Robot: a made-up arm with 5 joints.
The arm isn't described. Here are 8 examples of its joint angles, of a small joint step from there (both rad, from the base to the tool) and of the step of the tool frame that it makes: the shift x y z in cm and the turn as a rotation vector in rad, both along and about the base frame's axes.
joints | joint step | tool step
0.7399 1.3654 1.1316 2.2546 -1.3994 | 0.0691 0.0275 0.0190 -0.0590 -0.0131 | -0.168 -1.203 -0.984 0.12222 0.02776 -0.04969
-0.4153 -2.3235 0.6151 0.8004 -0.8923 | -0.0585 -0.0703 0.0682 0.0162 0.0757 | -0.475 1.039 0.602 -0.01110 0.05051 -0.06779
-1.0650 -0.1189 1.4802 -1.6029 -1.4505 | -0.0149 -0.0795 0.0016 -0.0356 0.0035 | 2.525 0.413 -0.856 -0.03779 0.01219 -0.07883
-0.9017 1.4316 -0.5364 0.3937 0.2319 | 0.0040 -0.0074 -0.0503 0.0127 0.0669 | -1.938 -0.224 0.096 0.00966 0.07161 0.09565
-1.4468 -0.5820 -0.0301 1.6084 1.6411 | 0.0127 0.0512 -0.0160 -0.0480 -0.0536 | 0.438 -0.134 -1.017 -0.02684 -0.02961 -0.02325
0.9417 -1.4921 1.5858 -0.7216 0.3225 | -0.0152 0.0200 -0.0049 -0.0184 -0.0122 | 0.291 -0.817 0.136 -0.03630 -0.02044 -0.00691
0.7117 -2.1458 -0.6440 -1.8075 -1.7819 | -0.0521 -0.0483 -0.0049 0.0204 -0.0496 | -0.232 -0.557 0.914 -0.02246 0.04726 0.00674
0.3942 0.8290 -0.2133 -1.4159 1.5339 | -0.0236 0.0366 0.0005 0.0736 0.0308 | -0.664 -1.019 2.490 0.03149 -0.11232 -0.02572
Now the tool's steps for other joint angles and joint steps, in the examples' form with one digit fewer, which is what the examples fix.
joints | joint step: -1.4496 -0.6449 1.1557 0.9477 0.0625 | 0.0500 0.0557 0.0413 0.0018 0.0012
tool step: 0.44 0.89 -0.55 0.0199 0.0169 0.0582
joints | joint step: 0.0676 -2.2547 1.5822 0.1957 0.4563 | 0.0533 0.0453 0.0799 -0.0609 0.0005
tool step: 0.88 -1.05 -1.18 0.0788 -0.0628 0.1127
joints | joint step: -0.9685 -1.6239 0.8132 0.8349 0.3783 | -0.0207 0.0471 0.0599 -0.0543 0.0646
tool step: -0.23 -0.01 0.08 -0.0185 0.0324 0.0209
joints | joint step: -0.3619 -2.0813 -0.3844 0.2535 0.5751 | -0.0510 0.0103 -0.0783 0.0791 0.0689
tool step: 3.48 -2.32 -0.67 -0.1380 -0.1554 -0.1007
